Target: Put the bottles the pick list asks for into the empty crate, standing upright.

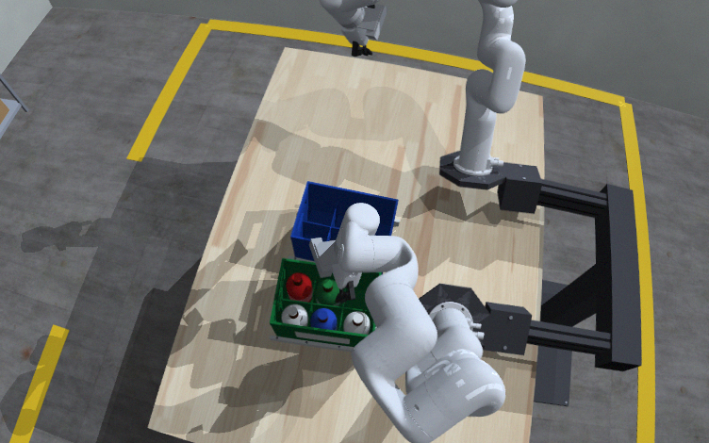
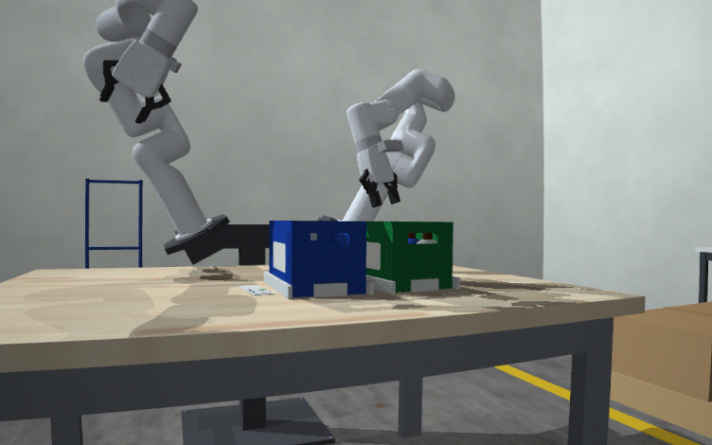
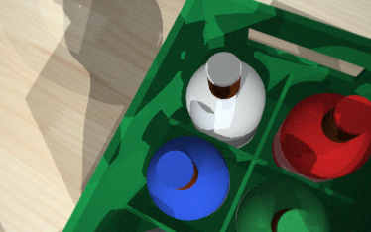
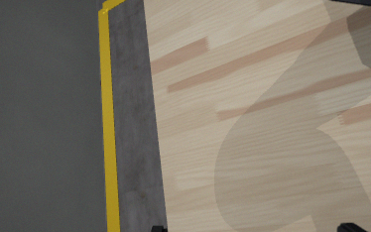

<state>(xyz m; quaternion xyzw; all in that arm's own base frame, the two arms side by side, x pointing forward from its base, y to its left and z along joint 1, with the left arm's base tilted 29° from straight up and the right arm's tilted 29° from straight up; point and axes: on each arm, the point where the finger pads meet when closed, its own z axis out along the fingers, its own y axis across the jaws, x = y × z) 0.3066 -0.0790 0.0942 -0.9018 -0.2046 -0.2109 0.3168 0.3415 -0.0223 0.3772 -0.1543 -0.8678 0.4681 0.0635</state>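
Right now my left hand is 3 cm short of the green bottle, 2 cm to the left of it and 14 cm above it. From my left hand the other things lie so: blue bottle 2 cm ahead, 7 cm to the left, 14 cm below; then red bottle 11 cm ahead, 1 cm to the right, 14 cm below; then green crate 2 cm ahead, 2 cm to the left, 15 cm below.
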